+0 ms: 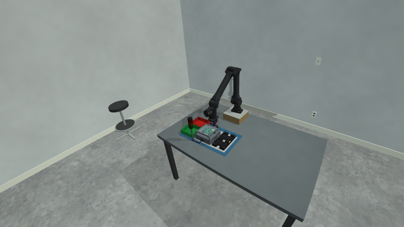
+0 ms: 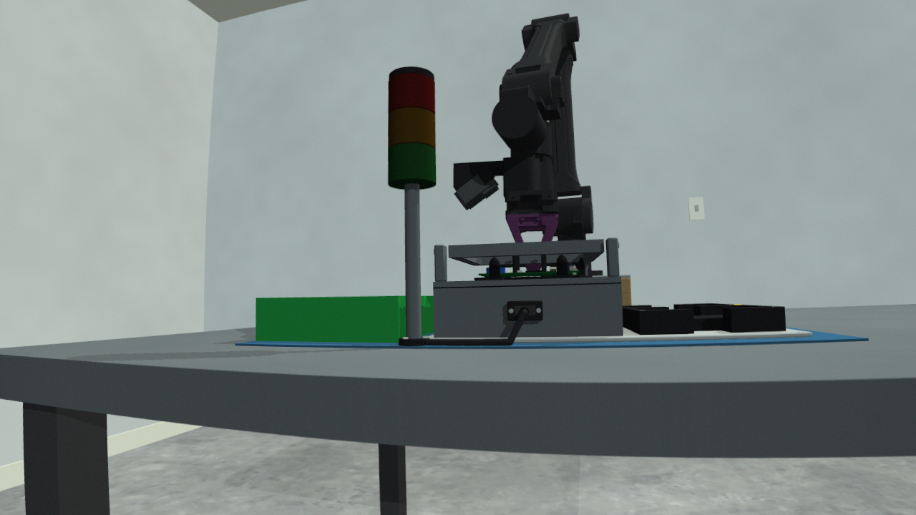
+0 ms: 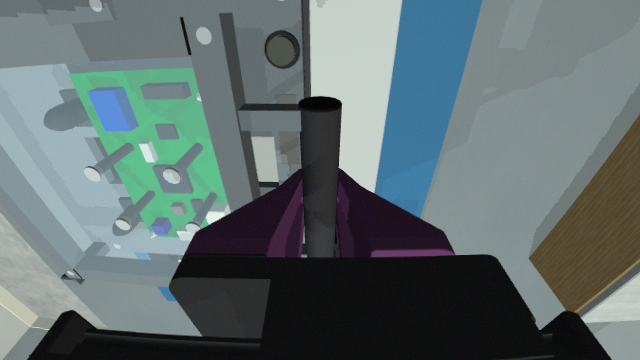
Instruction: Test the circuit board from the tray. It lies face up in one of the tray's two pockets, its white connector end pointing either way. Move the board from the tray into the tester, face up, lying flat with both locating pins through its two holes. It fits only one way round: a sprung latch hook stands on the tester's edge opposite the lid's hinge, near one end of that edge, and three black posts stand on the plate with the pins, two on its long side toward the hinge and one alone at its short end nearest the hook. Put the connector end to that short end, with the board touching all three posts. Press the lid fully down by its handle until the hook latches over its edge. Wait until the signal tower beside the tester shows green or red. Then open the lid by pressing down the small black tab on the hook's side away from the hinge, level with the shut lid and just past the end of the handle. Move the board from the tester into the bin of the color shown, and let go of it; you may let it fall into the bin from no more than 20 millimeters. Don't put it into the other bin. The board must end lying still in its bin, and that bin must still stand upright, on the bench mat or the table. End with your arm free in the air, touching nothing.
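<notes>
Now: hand 6 cm to the right of the black latch hook and 3 cm short of it. The rest, counted from my hand: green circuit board 8 cm ahead, 1 cm to the right, 1 cm below; then black tester plate 9 cm ahead, 1 cm to the right, 1 cm below; then clear lid 9 cm ahead, 1 cm to the right, 1 cm above.
</notes>
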